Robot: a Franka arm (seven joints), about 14 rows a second.
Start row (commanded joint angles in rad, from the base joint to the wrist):
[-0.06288 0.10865 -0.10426 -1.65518 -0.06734 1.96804 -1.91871]
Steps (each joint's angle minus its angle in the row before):
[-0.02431 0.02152 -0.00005 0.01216 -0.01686 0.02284 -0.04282]
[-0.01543 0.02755 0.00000 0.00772 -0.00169 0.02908 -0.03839]
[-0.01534 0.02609 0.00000 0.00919 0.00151 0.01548 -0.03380]
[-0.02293 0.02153 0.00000 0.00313 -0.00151 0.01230 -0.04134]
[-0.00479 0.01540 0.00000 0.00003 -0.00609 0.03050 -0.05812]
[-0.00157 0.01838 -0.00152 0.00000 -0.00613 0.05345 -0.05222]
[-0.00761 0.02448 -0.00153 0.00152 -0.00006 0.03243 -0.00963]
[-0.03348 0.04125 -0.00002 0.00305 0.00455 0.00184 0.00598]
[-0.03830 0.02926 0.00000 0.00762 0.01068 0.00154 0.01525]
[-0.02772 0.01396 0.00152 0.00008 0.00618 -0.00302 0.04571]
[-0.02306 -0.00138 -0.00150 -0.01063 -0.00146 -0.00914 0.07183]
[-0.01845 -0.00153 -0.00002 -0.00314 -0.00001 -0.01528 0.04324]
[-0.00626 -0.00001 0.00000 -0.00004 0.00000 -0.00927 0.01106]
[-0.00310 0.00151 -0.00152 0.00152 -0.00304 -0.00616 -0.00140]
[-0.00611 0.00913 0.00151 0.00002 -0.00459 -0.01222 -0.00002]
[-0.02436 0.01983 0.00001 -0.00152 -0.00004 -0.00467 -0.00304]
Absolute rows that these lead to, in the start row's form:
[-0.08719 0.13017 -0.10431 -1.64302 -0.08420 1.99088 -1.96153]
[-0.10262 0.15772 -0.10431 -1.63530 -0.08589 2.01996 -1.99992]
[-0.11796 0.18381 -0.10431 -1.62611 -0.08438 2.03544 -2.03372]
[-0.14089 0.20534 -0.10431 -1.62298 -0.08589 2.04774 -2.07506]
[-0.14568 0.22074 -0.10431 -1.62295 -0.09198 2.07824 -2.13318]
[-0.14725 0.23912 -0.10583 -1.62295 -0.09811 2.13169 -2.18540]
[-0.15486 0.26360 -0.10736 -1.62143 -0.09817 2.16412 -2.19503]
[-0.18834 0.30485 -0.10738 -1.61838 -0.09362 2.16596 -2.18905]
[-0.22664 0.33411 -0.10738 -1.61076 -0.08294 2.16750 -2.17380]
[-0.25436 0.34807 -0.10586 -1.61068 -0.07676 2.16448 -2.12809]
[-0.27742 0.34669 -0.10736 -1.62131 -0.07822 2.15534 -2.05626]
[-0.29587 0.34516 -0.10738 -1.62445 -0.07823 2.14006 -2.01302]
[-0.30213 0.34515 -0.10738 -1.62449 -0.07823 2.13079 -2.00196]
[-0.30523 0.34666 -0.10890 -1.62297 -0.08127 2.12463 -2.00336]
[-0.31134 0.35579 -0.10739 -1.62295 -0.08586 2.11241 -2.00338]
[-0.33570 0.37562 -0.10738 -1.62447 -0.08590 2.10774 -2.00642]

